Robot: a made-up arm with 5 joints. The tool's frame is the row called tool.
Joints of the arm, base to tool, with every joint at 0 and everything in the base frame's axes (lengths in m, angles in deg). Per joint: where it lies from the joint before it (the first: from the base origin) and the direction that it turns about. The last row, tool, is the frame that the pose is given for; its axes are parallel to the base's.
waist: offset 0 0 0.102 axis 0 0 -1
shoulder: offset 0.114 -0.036 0.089 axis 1 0 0
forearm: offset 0.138 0.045 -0.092 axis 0 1 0
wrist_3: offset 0.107 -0.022 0.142 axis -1 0 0
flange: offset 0.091 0.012 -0.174 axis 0 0 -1
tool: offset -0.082 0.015 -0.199
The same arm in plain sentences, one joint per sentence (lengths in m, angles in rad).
The arm has five revolute joints in a row. What follows holds with every joint at zero, and every direction is one of the base frame's. Joint 1 sits 0.1020 m along +z from the base frame's origin and rotates about -z. Joint 2 sits 0.1140 m along +x and 0.0360 m along -y and 0.0890 m along +z from joint 1 and rotates about +x. Joint 3 sits 0.1380 m along +x and 0.0450 m along +y and 0.0920 m along -z from joint 2 and rotates about +y. Joint 4 sits 0.1070 m along +x and 0.0220 m along -y and 0.1420 m along +z from joint 3 and rotates about -x. Joint 5 sits 0.0910 m along +x and 0.0120 m along +y and 0.1740 m along -z from joint 4 and rotates about -z. The tool frame, which is the frame that the pose is given for, sits 0.0820 m along -x and 0.0150 m along +y and 0.1990 m along -z from joint 5; its axes are parallel to the base frame's.
